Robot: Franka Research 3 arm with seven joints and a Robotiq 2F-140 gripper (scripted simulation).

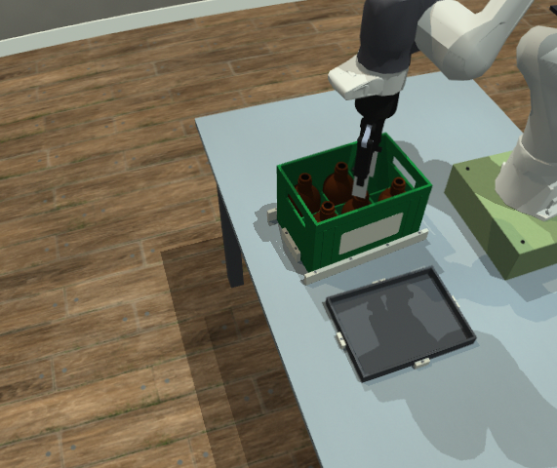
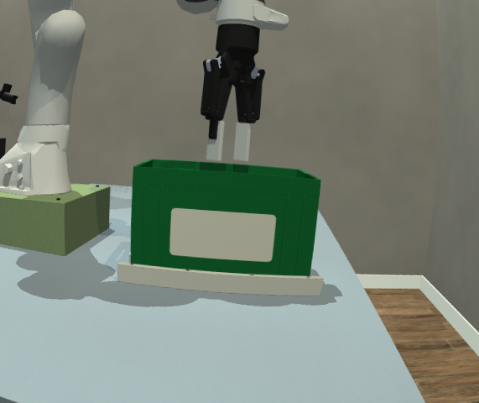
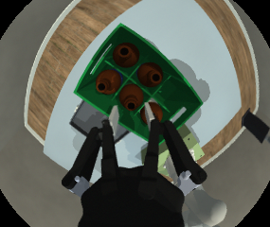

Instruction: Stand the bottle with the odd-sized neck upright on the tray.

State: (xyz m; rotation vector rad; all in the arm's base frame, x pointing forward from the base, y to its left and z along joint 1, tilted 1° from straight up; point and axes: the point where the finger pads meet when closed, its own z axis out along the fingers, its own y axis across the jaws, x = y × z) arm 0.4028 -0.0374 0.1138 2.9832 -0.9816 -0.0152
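Right now the green crate is 40 mm to the right of my hand and 130 mm below it. Round my hand: dark tray (20 mm behind, 230 mm to the left, 200 mm below); then bottle (10 mm ahead, 80 mm to the right, 130 mm below).
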